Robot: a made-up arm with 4 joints.
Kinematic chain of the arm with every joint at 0, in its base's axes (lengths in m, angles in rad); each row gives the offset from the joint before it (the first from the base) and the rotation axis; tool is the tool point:
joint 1: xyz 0 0 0.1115 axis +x
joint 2: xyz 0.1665 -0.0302 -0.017 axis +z
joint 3: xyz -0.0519 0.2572 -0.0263 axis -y
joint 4: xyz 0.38 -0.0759 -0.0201 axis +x
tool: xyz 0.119 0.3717 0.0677
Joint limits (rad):
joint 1: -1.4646..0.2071
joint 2: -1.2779..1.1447
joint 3: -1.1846..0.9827
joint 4: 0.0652..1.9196
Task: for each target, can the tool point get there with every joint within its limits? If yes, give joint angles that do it. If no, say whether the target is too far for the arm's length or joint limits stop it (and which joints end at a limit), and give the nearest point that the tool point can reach.
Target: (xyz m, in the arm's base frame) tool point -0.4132 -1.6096 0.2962
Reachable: no: too far | nearest point 0.2787 -0.5803 0.1781 | short by 1.246 m
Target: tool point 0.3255 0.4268 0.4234
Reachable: yes | joints 0.0121 0.8577 -0.0153 1.3911
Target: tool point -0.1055 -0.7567 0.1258
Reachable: no: joint limits stop it (at a limit: joint 2, joint 3, joint 4) | nearest point 0.2787 -0.5840 0.1225 | short by 0.421 m
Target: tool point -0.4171 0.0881 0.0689
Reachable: no: joint limits stop it (at a limit: joint 1, joint 2, joint 3) | nearest point -0.2650 0.4792 -0.1198 | short by 0.460 m
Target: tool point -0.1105 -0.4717 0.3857
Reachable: no: joint limits stop it (at a limit: joint 1, joint 2, joint 4) | nearest point 0.2489 -0.4134 0.4452 | short by 0.369 m
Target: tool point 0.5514 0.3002 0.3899
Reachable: yes | joints -0.5839 -0.0740 0.1817 1.4595
